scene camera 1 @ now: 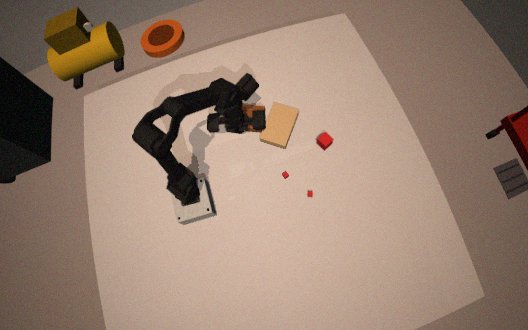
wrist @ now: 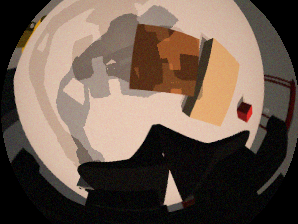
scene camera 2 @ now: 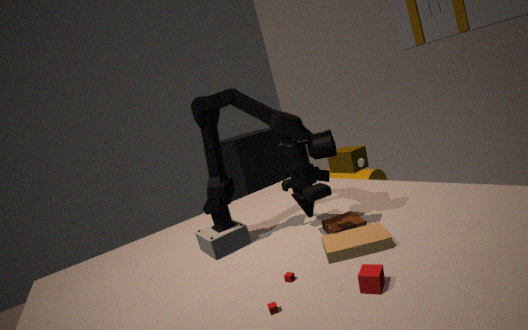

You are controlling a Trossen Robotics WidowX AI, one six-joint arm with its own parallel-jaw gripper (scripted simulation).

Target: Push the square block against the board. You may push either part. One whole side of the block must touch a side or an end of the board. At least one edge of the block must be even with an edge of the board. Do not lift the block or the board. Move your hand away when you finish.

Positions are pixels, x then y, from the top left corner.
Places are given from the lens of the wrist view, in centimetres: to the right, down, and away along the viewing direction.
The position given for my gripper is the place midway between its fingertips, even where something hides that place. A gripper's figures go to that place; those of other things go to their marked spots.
my gripper (wrist: 156,128): 1, 2, 9
tan board (wrist: 217,73): 12, -7, 12
